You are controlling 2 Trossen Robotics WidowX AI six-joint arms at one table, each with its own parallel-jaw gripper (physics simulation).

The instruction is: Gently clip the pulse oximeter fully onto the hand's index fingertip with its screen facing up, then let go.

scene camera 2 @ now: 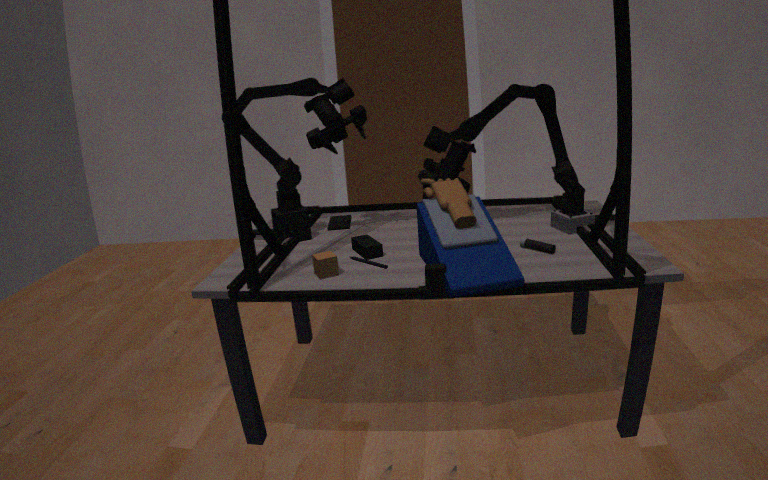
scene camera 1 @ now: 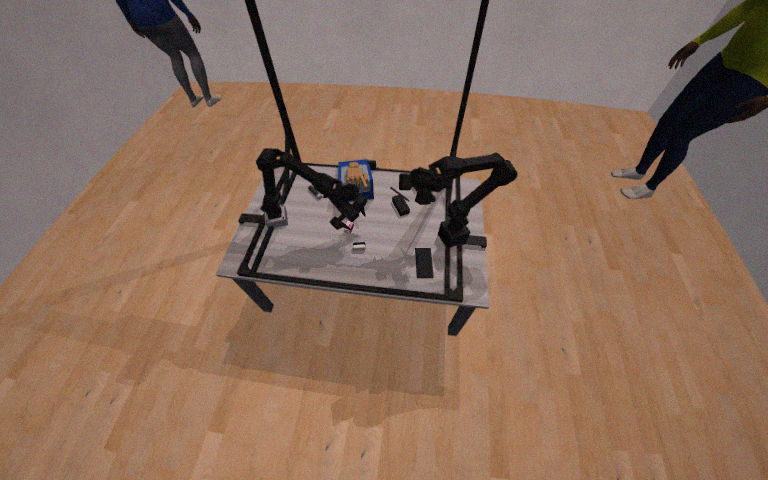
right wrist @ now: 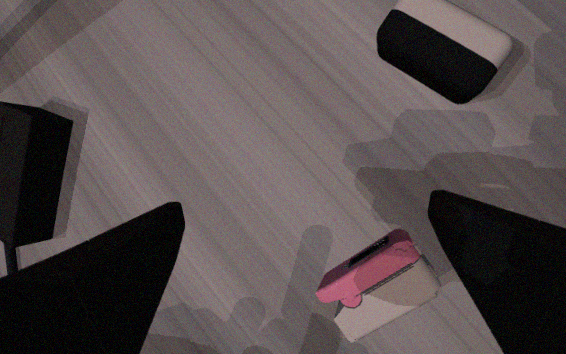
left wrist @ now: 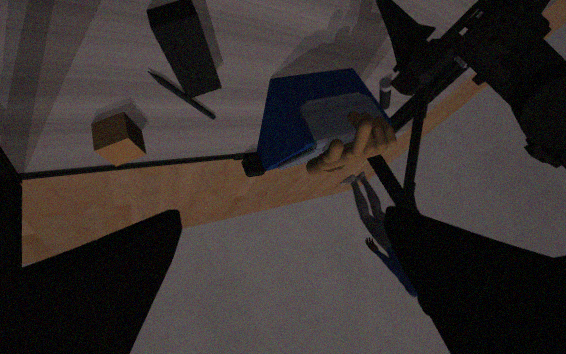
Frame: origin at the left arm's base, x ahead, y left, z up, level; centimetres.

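Seen in the pictures: left gripper, fingertip midpoint: [scene camera 2: 351,145] [scene camera 1: 409,183] [left wrist: 284,218]; right gripper, fingertip midpoint: [scene camera 1: 358,223] [right wrist: 306,208]; left arm's base, link origin: [scene camera 2: 289,209] [scene camera 1: 455,227]; right arm's base, link origin: [scene camera 2: 572,212] [scene camera 1: 274,213].
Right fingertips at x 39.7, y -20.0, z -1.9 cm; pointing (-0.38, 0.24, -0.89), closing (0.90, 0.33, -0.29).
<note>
Pixels of each thing's top centre, then the offset from my right fingertips to it.
- pink pulse oximeter, top centre: [right wrist: 375,294] [scene camera 1: 348,225] dx +3.8, dy -3.8, dz -4.4 cm
- black box, top centre: [left wrist: 192,63] [scene camera 2: 366,240] [scene camera 1: 401,202] dx -24.9, dy -7.2, dz -4.1 cm
- pen, top centre: [right wrist: 3,241] [left wrist: 186,99] [scene camera 2: 366,260] dx -28.1, dy -15.1, dz -6.7 cm
- wooden cube, top centre: [left wrist: 121,153] [scene camera 2: 324,255] dx -39.6, dy -16.6, dz -2.6 cm
- small metal cylinder, top centre: [right wrist: 444,35] [scene camera 1: 359,244] dx +2.8, dy +8.6, dz -4.4 cm
- flat black pad, top centre: [scene camera 2: 339,221] [scene camera 1: 424,262] dx -21.6, dy +26.8, dz -6.8 cm
- dark cylinder, top centre: [left wrist: 388,99] [scene camera 2: 537,240] [scene camera 1: 314,190] dx +13.7, dy -32.9, dz -4.9 cm
The pink pulse oximeter [scene camera 1: 349,224] [right wrist: 369,267] lies on the table, tipped so that its white lower half shows, its dark screen near its upper edge. My right gripper [scene camera 1: 348,217] [right wrist: 306,208] is open just above it, and the oximeter sits close to one finger without being held. The tan hand [scene camera 1: 356,174] [scene camera 2: 454,200] [left wrist: 352,147] rests on a grey pad on a blue wedge [scene camera 1: 368,190] [scene camera 2: 473,269] [left wrist: 285,123]. My left gripper [scene camera 1: 406,181] [scene camera 2: 349,140] [left wrist: 284,218] is open and empty, high above the table. In scene camera 2 the oximeter is hidden behind the wedge.
A black box [scene camera 1: 400,205] [scene camera 2: 367,246] [left wrist: 183,46] and a pen [scene camera 2: 369,262] [left wrist: 181,95] lie beside the wedge. There are also a wooden cube [scene camera 2: 325,264] [left wrist: 121,137], a small metal cylinder [scene camera 1: 358,247], a flat black pad [scene camera 1: 424,262] [scene camera 2: 339,222] and a dark cylinder [scene camera 1: 314,191] [scene camera 2: 538,246].
</note>
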